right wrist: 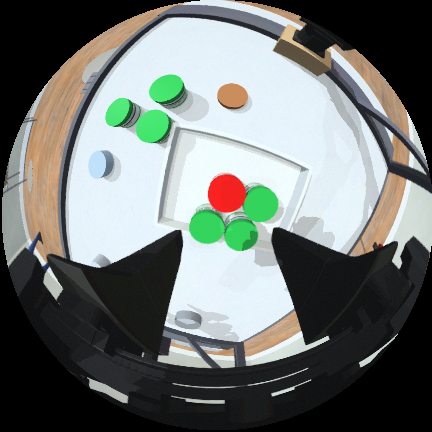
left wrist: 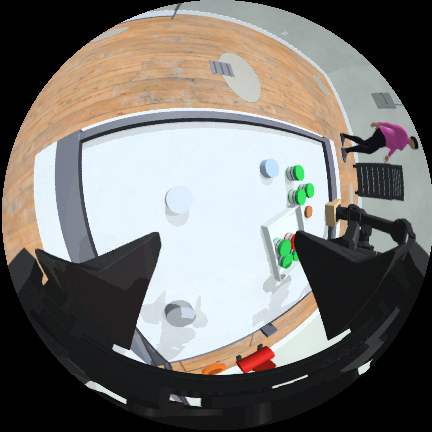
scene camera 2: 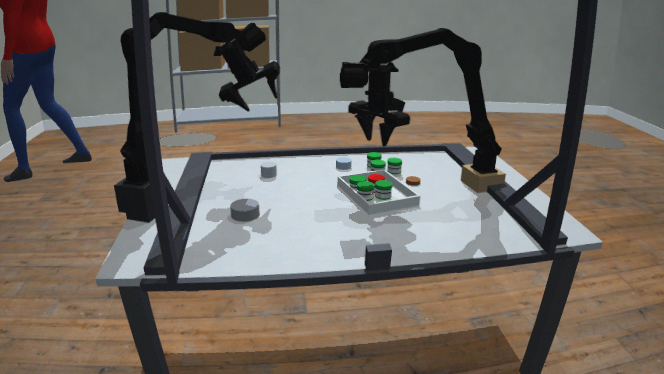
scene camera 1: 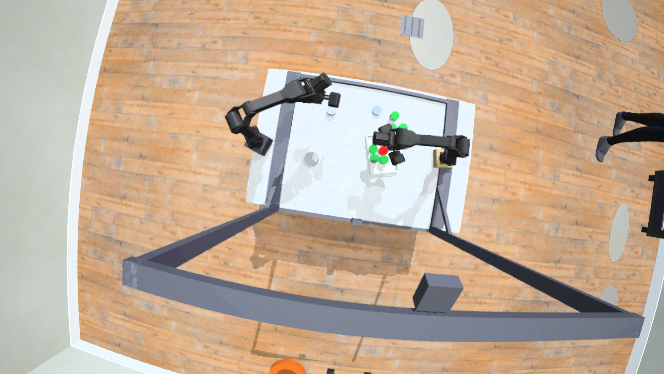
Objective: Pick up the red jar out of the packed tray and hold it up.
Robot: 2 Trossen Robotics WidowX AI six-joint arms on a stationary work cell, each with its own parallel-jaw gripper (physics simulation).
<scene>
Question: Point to a green jar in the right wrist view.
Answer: At 260,204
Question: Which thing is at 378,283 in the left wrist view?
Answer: The left gripper.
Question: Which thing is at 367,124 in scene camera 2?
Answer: The right gripper.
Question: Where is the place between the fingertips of the right gripper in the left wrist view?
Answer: At 323,248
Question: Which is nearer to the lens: the red jar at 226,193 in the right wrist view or the green jar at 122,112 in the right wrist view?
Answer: The red jar.
</scene>
